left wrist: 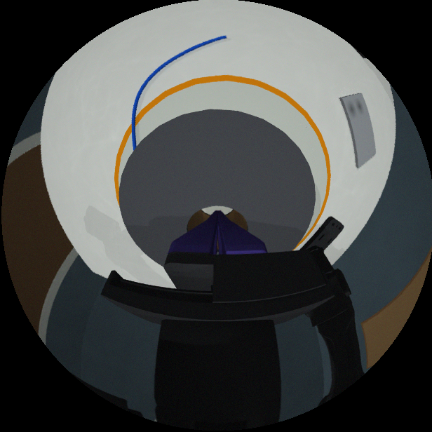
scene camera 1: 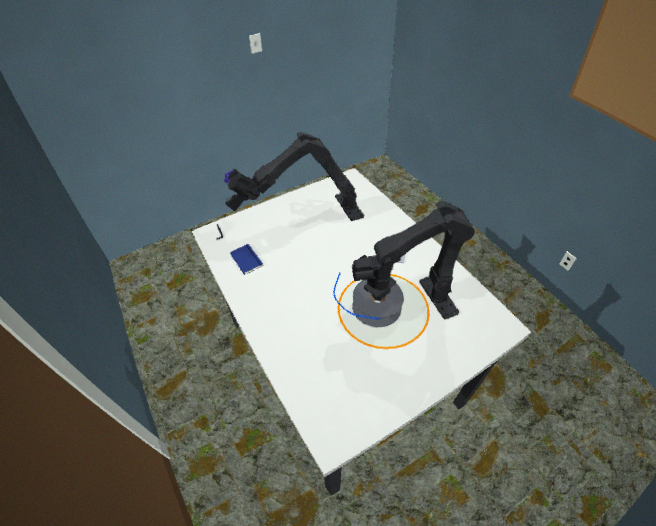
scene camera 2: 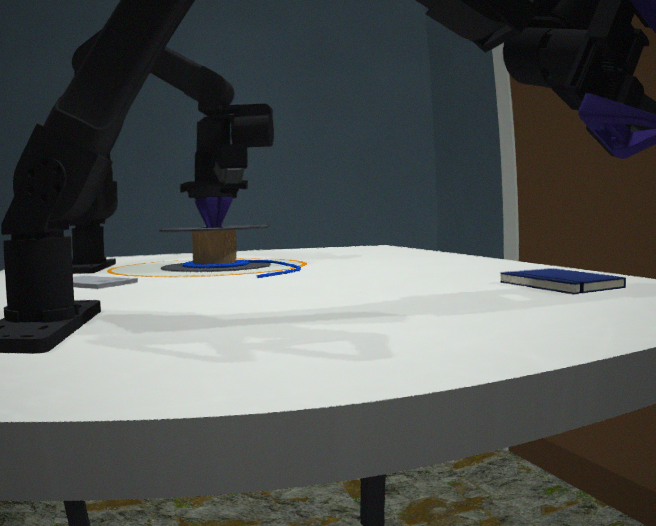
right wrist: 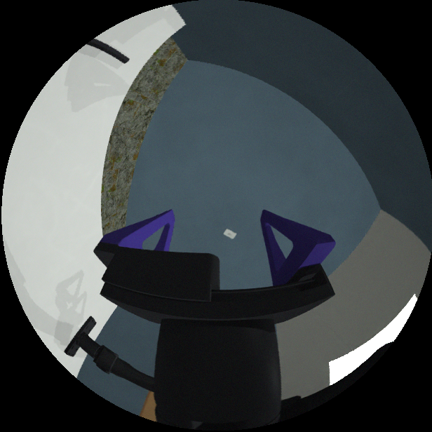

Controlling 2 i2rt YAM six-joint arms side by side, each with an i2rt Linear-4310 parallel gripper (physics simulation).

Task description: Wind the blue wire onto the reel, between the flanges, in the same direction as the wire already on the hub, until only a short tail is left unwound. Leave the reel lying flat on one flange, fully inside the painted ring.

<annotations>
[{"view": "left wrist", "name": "my left gripper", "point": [217,215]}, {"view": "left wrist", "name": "reel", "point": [225,157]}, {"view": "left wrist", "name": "orange painted ring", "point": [221,77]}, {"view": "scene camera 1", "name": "reel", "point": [389,308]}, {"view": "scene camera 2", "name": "my left gripper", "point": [214,242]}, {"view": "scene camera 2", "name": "reel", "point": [210,245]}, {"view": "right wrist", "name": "my right gripper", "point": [217,214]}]
</annotations>
